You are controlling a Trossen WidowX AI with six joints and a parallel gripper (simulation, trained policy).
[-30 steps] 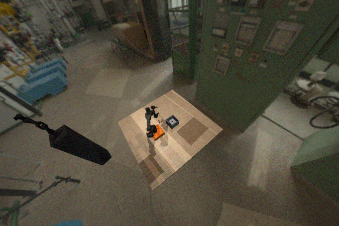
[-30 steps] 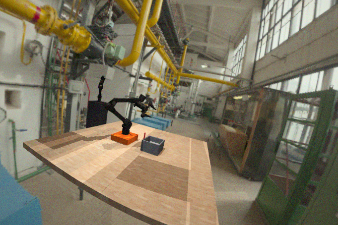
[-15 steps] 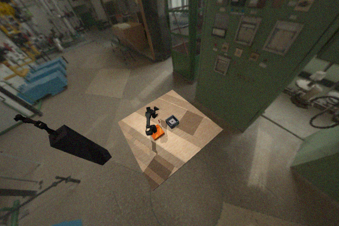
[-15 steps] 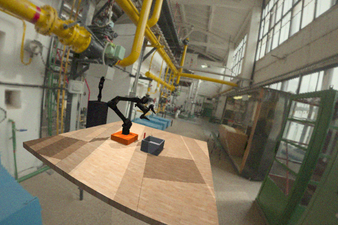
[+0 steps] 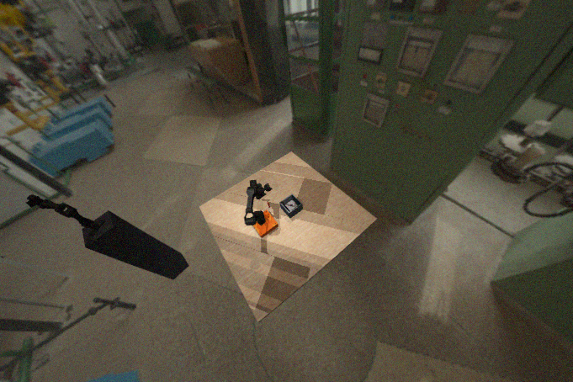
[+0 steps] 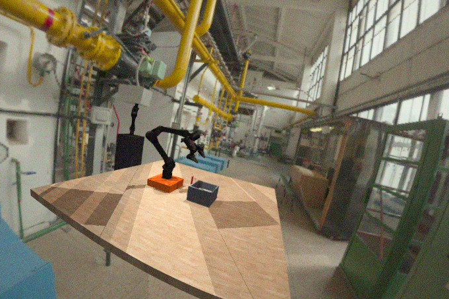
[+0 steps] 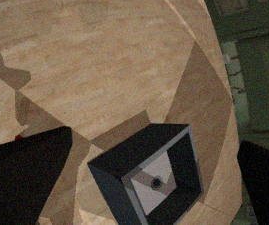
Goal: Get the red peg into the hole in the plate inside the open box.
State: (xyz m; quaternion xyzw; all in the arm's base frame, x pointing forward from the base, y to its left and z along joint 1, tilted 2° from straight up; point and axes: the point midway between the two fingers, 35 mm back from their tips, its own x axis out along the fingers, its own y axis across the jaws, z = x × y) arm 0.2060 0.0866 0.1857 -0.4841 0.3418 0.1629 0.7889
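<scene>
The red peg lies 50 mm behind my gripper tip, 10 mm to the left of it and 180 mm below it. The rest, counted from my gripper tip: dark box 80 mm ahead, 180 mm to the right, 200 mm below; then pale plate 80 mm ahead, 180 mm to the right, 180 mm below.
</scene>
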